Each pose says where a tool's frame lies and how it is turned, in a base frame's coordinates. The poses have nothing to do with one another.
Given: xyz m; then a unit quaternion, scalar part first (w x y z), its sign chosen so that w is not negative.
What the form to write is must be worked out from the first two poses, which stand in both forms.
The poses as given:
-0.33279 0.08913 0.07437 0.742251 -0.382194 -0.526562 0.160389
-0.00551 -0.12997 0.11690 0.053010 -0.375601 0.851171 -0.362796
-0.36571 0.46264 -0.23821 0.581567 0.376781 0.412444 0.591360
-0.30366 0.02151 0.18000 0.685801 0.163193 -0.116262 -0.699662
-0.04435 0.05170 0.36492 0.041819 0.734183 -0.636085 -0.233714
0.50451 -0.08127 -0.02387 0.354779 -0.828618 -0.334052 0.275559
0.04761 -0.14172 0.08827 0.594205 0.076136 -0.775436 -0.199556
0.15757 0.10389 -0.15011 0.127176 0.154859 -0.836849 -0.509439
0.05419 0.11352 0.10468 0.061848 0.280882 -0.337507 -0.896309
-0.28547 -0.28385 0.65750 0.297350 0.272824 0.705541 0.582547
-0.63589 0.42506 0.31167 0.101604 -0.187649 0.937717 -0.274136
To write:
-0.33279 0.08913 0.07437 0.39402 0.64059 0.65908 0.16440 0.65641 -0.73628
-0.00551 -0.12997 0.11690 -0.71223 -0.67787 0.18229 -0.60094 0.45461 -0.65742
-0.36571 0.46264 -0.23821 -0.03963 0.99863 -0.03410 -0.37703 0.01666 0.92605
-0.30366 0.02151 0.18000 -0.00609 -0.99761 -0.06889 0.92171 -0.03232 0.38652
-0.04435 0.05170 0.36492 0.08155 -0.95355 -0.28998 -0.91446 -0.18729 0.35873
0.50451 -0.08127 -0.02387 0.62495 0.74913 -0.21964 0.35808 -0.52508 -0.77206
0.04761 -0.14172 0.08827 -0.28225 -0.35523 0.89115 0.11908 0.90876 0.39997
0.15757 0.10389 -0.15011 -0.91969 -0.38876 0.05507 -0.12961 0.43298 0.89204
0.05419 0.11352 0.10468 -0.83456 -0.30047 -0.46177 -0.07873 -0.76453 0.63976
-0.28547 -0.28385 0.65750 -0.67430 0.73142 -0.10172 0.03854 0.17241 0.98427
-0.63589 0.42506 0.31167 -0.90893 -0.40763 -0.08767 -0.29622 0.77927 -0.55226

